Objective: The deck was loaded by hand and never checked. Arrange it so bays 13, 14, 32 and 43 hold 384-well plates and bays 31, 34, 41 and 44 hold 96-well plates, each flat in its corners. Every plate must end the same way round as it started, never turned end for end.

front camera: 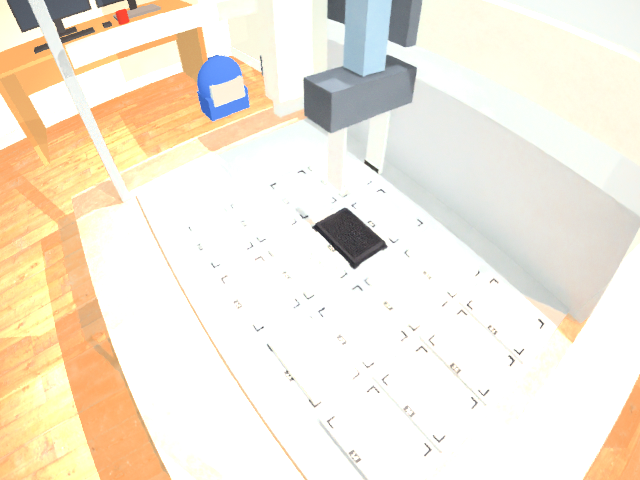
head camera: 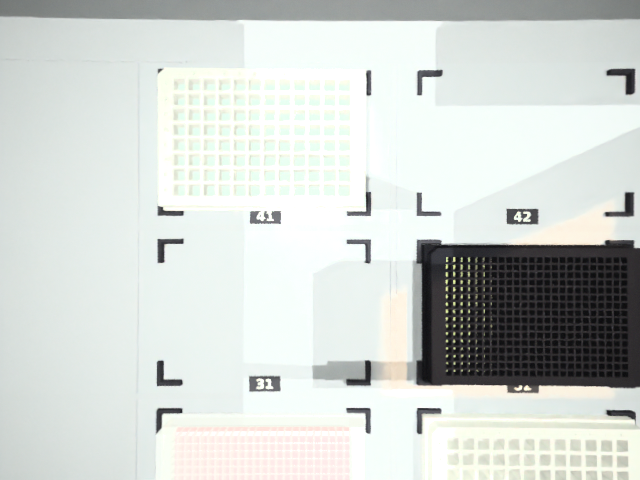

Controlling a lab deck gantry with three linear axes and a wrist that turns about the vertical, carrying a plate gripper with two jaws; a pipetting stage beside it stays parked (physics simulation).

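Where they show: gripper, fingertip midpoint: (front camera: 355,176); robot's base, origin of the base link: (front camera: 190,227).
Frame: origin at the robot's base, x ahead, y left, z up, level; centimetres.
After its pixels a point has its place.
My gripper (front camera: 356,180) {x 22.8, y 25.7, z 16.0 cm} is open, its two pale jaws apart with no plate between them, above the deck's far part; it does not show in the head view. A black 384-well plate (front camera: 351,235) {x 23.4, y 25.6, z 1.2 cm} (head camera: 535,316) {x 22.8, y 25.7, z 1.4 cm} sits in bay 32, its right edge cut off in the head view. In the head view, a white 96-well plate with pale green wells (head camera: 262,139) {x 6.4, y 36.3, z 1.4 cm} lies in bay 41. Bays 31 and 42 show their corner marks without a plate. A pink 384-well plate (head camera: 262,454) {x 6.5, y 17.5, z 1.4 cm} is in bay 21 and a white 96-well plate (head camera: 537,454) {x 22.8, y 17.6, z 1.4 cm} in bay 22, both partly cut off.
In the front view, the dark gripper body (front camera: 361,95) {x 25.8, y 22.7, z 33.7 cm} hangs from a blue column (front camera: 366,36) {x 24.8, y 23.8, z 41.4 cm}. A tall grey panel (front camera: 491,180) {x 36.8, y 50.0, z 13.5 cm} runs along the deck's right side. White plates are hard to tell from the bright deck there. A blue backpack (front camera: 222,87) stands on the floor behind.
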